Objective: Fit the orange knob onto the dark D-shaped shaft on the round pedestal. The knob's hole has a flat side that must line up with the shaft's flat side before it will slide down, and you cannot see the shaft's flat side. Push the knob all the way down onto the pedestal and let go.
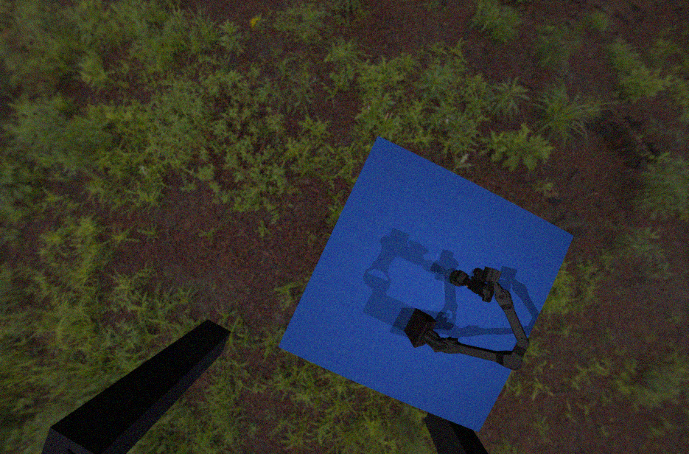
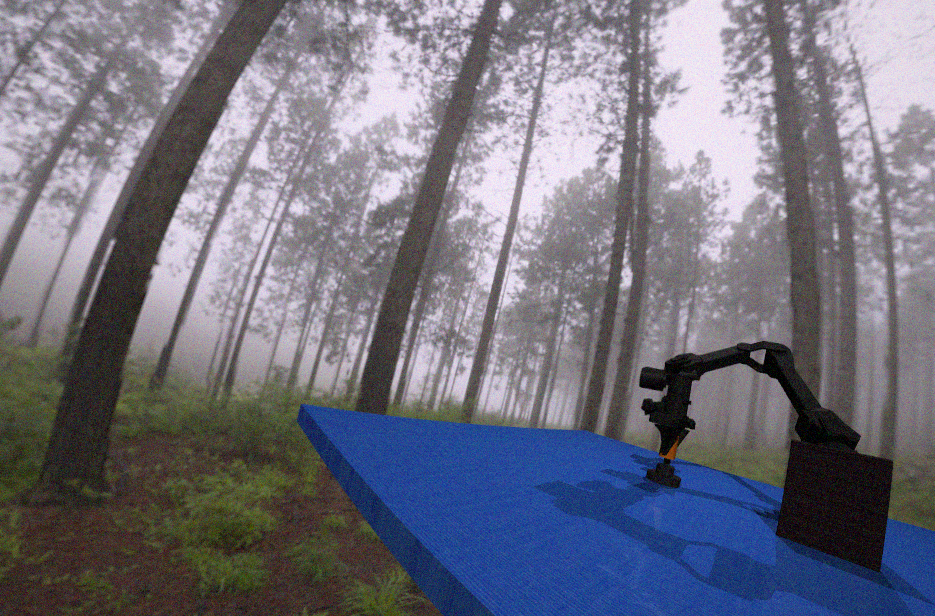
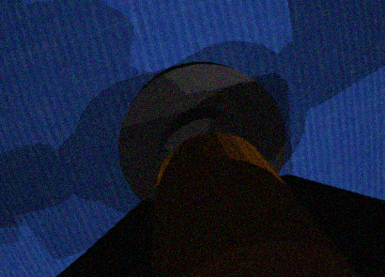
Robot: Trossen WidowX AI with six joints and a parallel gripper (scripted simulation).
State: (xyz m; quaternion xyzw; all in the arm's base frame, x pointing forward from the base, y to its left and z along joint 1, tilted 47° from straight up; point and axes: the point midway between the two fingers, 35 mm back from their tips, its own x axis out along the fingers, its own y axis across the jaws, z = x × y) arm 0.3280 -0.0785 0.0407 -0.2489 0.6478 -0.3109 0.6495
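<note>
My gripper tip is now 2 cm below the orange knob. Round my gripper tip: dark round pedestal 4 cm below.
</note>
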